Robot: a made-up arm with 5 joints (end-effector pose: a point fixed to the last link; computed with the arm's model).
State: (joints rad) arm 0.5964 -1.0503 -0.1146 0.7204 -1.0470
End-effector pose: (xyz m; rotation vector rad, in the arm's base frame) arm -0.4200 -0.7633 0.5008 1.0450 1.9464 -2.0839
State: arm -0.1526 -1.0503 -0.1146 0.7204 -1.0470
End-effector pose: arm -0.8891 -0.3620 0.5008 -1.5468 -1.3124 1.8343
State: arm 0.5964 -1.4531 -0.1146 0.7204 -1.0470
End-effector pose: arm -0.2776 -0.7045 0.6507 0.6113 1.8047 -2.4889
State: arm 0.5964 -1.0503 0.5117 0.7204 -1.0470
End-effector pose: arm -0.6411 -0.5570 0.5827 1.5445 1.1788 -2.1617
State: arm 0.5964 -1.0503 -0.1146 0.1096 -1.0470
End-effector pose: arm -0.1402 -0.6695 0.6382 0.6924 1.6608 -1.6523
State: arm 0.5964 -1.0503 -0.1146 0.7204 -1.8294
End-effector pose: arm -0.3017 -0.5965 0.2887 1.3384 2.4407 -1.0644
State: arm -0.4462 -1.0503 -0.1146 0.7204 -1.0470
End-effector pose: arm -0.9718 -0.1294 0.5008 -1.6404 -1.0211 1.6499
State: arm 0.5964 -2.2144 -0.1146 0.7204 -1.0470
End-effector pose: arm 0.0610 -0.5084 0.7305 0.3044 -1.1718 2.7083
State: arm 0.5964 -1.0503 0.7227 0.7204 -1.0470
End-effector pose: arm -0.7014 -0.4691 0.5726 1.6756 0.9051 -2.1431
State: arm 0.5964 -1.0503 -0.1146 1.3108 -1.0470
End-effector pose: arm -0.7236 -0.6926 0.4549 -1.0663 -1.6068 1.8488
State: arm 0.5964 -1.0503 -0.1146 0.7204 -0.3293
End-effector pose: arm -0.4407 -0.7555 0.7712 0.6269 1.2178 -2.7845
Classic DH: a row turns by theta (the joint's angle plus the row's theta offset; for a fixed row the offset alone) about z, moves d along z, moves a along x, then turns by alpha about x. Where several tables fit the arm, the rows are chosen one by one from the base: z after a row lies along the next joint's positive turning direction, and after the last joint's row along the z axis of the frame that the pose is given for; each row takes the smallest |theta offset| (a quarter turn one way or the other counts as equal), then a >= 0, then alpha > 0; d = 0 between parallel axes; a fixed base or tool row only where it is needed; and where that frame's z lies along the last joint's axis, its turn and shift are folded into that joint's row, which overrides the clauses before.
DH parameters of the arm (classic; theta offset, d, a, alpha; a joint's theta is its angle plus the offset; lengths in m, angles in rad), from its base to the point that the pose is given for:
base (fixed): -0.2319 0 -0.148 0
joint 1: 0.1954 0.2914 -0.2087 1.7411
joint 2: 0 0.1859 -0.0398 1.4005
joint 3: 1.5344 -0.0241 -0.256 1.5708
joint 4: 0.4816 -0.3564 0.0742 -1.4587
joint 5: 0 -0.2686 0.117 -1.6829
tool (fixed): -1.0892 0.3705 0 0

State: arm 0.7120 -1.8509 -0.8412 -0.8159 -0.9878
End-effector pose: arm 0.4868 -0.1598 0.3493 -0.5077 2.1327 -0.7888
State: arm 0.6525 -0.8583 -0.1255 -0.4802 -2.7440
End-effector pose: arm -0.1228 0.0136 0.5709 -0.1327 2.2276 0.4850
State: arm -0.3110 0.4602 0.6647 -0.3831 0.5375
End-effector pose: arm -0.6761 0.7642 0.3064 -1.3071 1.2297 1.0858
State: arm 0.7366 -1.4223 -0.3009 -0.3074 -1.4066
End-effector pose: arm 0.2407 -0.3349 0.5226 -0.1012 2.0371 -1.0636
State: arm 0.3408 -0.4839 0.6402 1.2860 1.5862
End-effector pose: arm -0.6703 -0.1412 0.7231 0.4235 0.1616 1.6356
